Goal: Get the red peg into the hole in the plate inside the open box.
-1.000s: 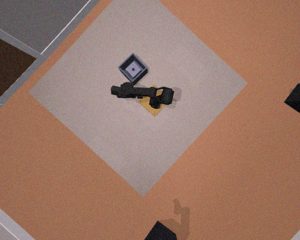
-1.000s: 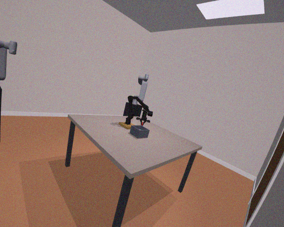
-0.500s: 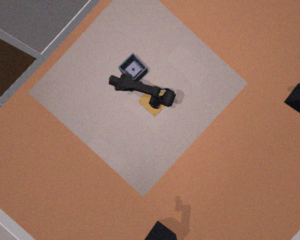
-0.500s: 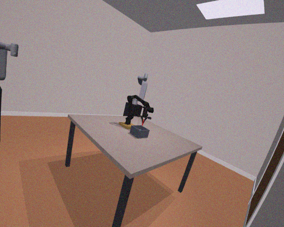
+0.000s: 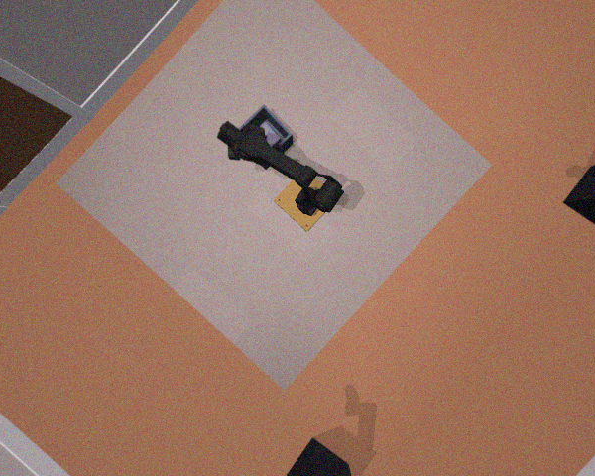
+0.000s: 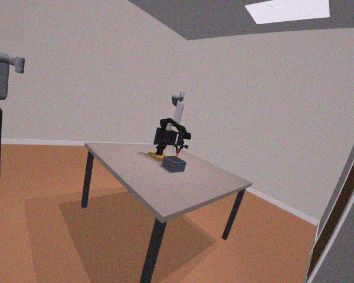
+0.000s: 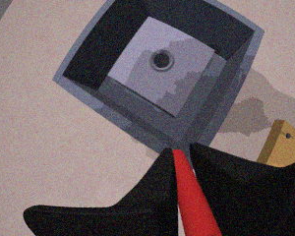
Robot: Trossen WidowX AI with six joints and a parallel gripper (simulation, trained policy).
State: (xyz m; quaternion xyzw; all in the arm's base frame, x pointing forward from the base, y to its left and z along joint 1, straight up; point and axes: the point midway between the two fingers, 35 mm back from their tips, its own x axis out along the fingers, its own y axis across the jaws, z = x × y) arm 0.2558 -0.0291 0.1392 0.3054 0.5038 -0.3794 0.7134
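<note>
Now: the box 4 cm ahead of my gripper tip, 7 cm to the right of it and 11 cm below it. Round my gripper tip: red peg 1 cm behind, 2 cm to the left, 1 cm above.
</note>
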